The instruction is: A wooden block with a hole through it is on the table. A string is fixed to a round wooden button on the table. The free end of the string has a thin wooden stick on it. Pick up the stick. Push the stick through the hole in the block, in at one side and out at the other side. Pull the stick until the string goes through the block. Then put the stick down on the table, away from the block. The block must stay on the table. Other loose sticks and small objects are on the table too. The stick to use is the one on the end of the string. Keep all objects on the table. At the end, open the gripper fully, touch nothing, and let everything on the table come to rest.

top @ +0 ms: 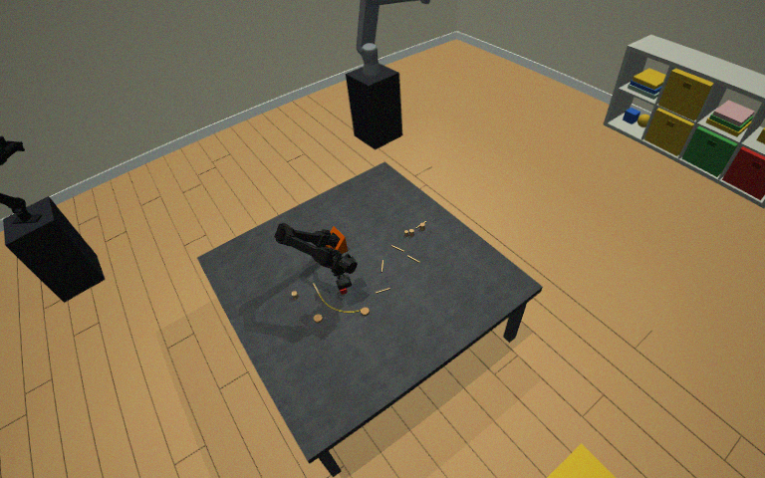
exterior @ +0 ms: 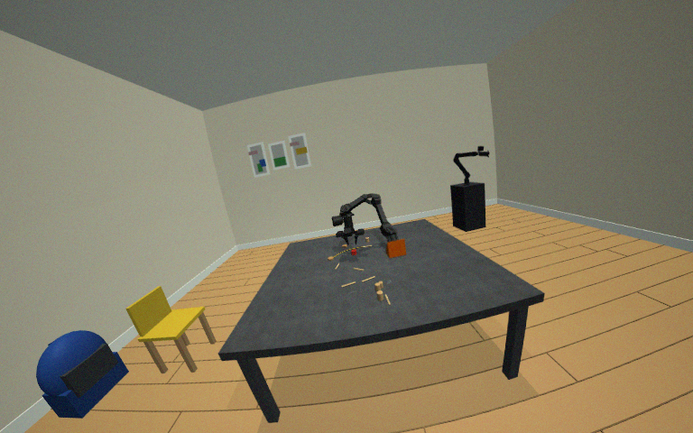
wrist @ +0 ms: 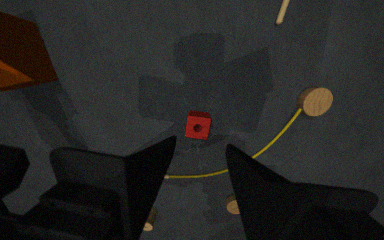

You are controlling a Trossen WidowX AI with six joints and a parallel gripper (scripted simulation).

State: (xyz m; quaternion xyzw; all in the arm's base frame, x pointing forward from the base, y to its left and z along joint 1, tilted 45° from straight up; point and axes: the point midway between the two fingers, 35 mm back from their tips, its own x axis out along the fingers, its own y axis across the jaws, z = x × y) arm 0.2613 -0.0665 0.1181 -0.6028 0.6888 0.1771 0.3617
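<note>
Right now my gripper tip is 60 mm above the red block. From my gripper tip the other things lie so: round wooden button 160 mm ahead, 70 mm below, 10 mm to the left; thin wooden stick 100 mm to the right, 90 mm behind, 70 mm below.
</note>
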